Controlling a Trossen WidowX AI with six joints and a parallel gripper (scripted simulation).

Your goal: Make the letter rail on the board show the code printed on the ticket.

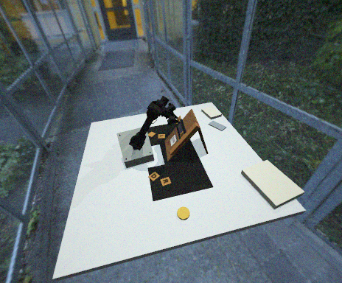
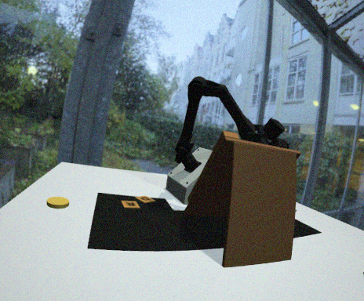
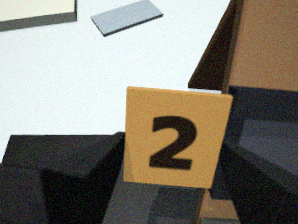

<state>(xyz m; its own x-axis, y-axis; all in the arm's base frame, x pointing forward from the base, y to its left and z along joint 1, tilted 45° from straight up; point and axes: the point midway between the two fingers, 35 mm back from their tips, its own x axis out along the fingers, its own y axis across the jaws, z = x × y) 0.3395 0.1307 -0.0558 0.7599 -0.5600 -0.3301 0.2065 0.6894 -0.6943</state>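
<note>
Right now the white ticket is 12 cm to the right of my gripper tip, 9 cm behind it and 8 cm below it. From my gripper tip the other things lie so: orange tile marked l: 17 cm below, 14 cm behind, 6 cm to the left; then black mat: 17 cm below, 16 cm behind, 15 cm to the right; then orange tile marked 2: right at my gripper tip.
</note>
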